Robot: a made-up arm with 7 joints.
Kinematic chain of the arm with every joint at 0, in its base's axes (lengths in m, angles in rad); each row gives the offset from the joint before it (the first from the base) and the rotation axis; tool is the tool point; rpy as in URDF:
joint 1: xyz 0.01 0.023 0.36 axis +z
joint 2: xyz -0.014 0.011 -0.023 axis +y
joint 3: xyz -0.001 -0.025 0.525 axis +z
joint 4: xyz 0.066 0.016 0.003 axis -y
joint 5: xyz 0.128 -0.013 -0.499 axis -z
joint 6: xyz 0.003 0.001 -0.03 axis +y
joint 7: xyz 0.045 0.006 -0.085 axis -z
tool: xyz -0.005 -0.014 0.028 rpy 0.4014 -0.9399 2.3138
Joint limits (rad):
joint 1: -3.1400..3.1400
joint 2: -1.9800..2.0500
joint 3: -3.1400..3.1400
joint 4: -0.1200..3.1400
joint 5: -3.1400..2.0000
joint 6: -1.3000..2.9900
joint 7: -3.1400..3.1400
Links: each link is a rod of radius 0.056 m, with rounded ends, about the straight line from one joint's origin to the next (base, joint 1, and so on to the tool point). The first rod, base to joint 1, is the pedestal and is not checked.
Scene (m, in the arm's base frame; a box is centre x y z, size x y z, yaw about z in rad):
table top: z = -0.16
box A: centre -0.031 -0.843 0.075 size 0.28 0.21 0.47 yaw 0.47
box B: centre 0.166 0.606 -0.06 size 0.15 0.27 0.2 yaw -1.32
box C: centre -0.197 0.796 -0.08 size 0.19 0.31 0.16 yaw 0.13
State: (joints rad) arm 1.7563 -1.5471 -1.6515 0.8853 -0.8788 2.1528 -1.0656
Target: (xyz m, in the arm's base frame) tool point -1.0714 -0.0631 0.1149
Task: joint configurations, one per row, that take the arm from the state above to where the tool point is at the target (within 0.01 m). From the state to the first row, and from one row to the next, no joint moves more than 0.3 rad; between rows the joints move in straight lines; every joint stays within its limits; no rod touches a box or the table.
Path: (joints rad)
1: 1.4847 -1.4642 -1.6341 1.0331 -0.9089 2.0725 -1.0734
2: 1.2131 -1.3812 -1.6167 1.1809 -0.9389 1.9922 -1.0811
3: 0.9414 -1.2983 -1.5992 1.3287 -0.9690 1.9118 -1.0889
4: 0.6698 -1.2154 -1.5818 1.4765 -0.9991 1.8315 -1.0966
5: 0.4509 -1.3043 -1.7021 1.7143 -1.0310 1.8209 -1.0928
6: 0.2320 -1.3932 -1.8224 1.9520 -1.0629 1.8102 -1.0889
7: 0.0131 -1.4821 -1.9428 2.1897 -1.0948 1.7996 -1.0851
8: -0.2058 -1.5710 -2.0631 2.4274 -1.1268 1.7890 -1.0813

